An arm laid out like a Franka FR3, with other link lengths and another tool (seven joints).
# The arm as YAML. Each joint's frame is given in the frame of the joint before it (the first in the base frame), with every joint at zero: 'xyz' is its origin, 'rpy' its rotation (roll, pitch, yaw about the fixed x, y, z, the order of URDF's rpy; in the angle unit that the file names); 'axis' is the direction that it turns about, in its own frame. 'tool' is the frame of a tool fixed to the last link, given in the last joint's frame.
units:
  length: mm
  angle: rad
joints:
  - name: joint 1
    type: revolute
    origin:
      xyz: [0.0, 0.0, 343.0]
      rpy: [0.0, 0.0, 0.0]
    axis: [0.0, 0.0, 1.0]
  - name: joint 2
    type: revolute
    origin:
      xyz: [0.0, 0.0, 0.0]
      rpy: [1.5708, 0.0, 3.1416]
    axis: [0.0, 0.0, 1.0]
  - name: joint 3
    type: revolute
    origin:
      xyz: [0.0, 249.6, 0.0]
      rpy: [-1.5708, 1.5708, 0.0]
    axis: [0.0, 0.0, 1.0]
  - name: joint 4
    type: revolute
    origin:
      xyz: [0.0, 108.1, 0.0]
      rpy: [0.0, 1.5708, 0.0]
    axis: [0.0, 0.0, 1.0]
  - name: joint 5
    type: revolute
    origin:
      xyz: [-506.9, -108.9, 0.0]
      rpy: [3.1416, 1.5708, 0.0]
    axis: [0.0, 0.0, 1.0]
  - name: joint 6
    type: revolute
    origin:
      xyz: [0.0, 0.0, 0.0]
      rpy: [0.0, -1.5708, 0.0]
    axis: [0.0, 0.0, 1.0]
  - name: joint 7
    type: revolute
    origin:
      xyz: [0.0, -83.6, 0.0]
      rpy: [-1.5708, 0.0, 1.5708]
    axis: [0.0, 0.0, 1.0]
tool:
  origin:
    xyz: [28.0, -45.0, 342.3]
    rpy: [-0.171, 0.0, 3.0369]
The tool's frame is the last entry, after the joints.
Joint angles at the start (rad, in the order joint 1, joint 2, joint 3, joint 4, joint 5, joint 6, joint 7):
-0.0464 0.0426 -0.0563 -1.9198 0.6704 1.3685 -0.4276
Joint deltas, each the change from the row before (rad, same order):
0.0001 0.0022 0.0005 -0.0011 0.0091 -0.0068 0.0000
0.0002 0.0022 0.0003 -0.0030 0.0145 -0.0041 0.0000
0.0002 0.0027 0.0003 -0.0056 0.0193 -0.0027 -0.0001
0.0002 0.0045 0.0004 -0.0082 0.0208 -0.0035 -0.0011
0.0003 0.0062 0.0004 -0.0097 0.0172 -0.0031 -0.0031
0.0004 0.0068 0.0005 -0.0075 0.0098 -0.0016 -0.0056
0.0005 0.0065 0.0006 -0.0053 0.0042 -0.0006 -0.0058
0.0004 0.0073 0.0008 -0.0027 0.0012 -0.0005 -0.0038
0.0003 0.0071 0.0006 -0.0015 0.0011 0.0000 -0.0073
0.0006 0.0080 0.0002 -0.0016 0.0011 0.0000 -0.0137
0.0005 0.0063 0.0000 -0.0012 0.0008 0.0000 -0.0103
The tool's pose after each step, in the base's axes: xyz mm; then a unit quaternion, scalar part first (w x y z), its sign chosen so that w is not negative. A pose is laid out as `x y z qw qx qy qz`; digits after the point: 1 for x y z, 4 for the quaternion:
530.6 125.8 208.7 0.3245 -0.9176 -0.1751 0.1488
529.2 130.7 209.3 0.3322 -0.9148 -0.1738 0.1502
527.9 136.9 209.4 0.3421 -0.9114 -0.1714 0.1515
525.2 143.7 208.0 0.3534 -0.9071 -0.1686 0.1544
521.7 149.4 204.5 0.3635 -0.9028 -0.1662 0.1588
518.6 153.0 200.0 0.3702 -0.8995 -0.1657 0.1625
516.0 155.0 195.4 0.3739 -0.8973 -0.1661 0.1659
513.8 156.2 190.8 0.3759 -0.8957 -0.1663 0.1695
512.4 157.0 186.7 0.3779 -0.8942 -0.1680 0.1713
511.1 157.9 181.8 0.3807 -0.8921 -0.1720 0.1719
510.0 158.4 177.9 0.3829 -0.8906 -0.1749 0.1724

